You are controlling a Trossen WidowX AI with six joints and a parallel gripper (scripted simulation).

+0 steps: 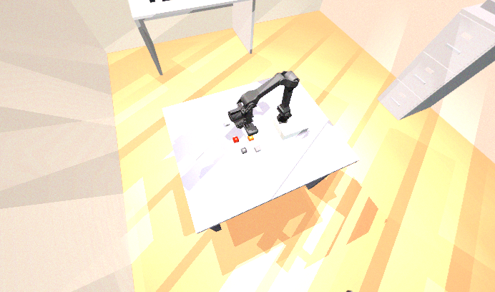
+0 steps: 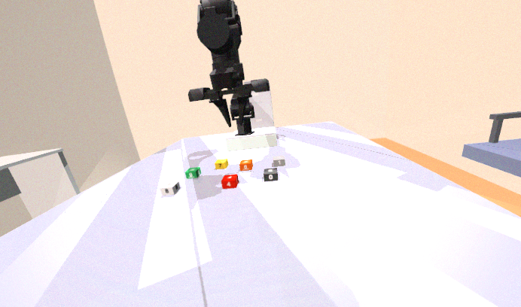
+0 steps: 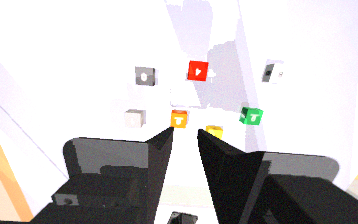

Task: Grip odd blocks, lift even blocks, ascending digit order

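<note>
The orange block is 3 cm behind my gripper tip and 12 cm below it. Round my gripper tip: yellow block (5 cm behind, 9 cm to the right, 12 cm below); then red block (7 cm ahead, 1 cm to the right, 12 cm below); then dark grey block (3 cm ahead, 8 cm to the left, 12 cm below).
</note>
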